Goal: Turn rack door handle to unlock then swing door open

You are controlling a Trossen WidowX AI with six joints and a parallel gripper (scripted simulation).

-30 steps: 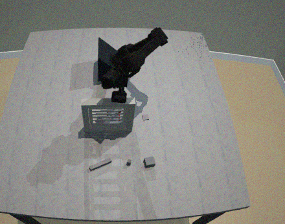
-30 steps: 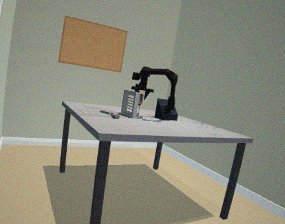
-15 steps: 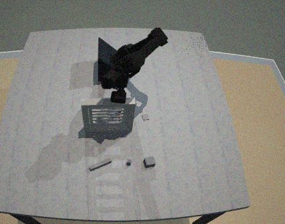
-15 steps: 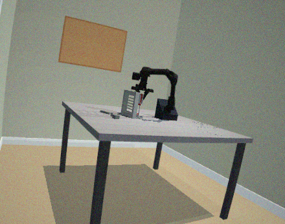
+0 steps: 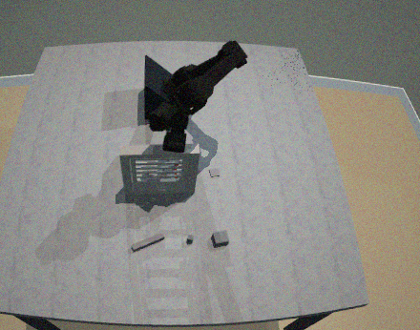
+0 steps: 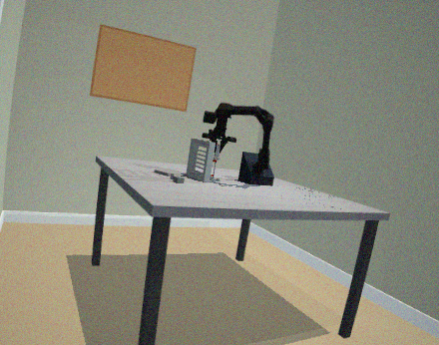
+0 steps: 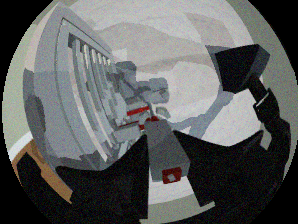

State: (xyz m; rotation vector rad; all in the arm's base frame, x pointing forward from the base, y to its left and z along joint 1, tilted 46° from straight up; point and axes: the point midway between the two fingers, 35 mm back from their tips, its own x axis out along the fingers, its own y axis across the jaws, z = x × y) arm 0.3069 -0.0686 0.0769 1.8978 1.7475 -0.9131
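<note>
The red upright handle is 30 mm below my gripper tip and 10 mm to the right of it. Also, from my gripper tip: small pale tile (160 mm below, 130 mm to the left, 10 mm ahead); flat grey bar (260 mm ahead, 150 mm below, 110 mm to the right).
</note>
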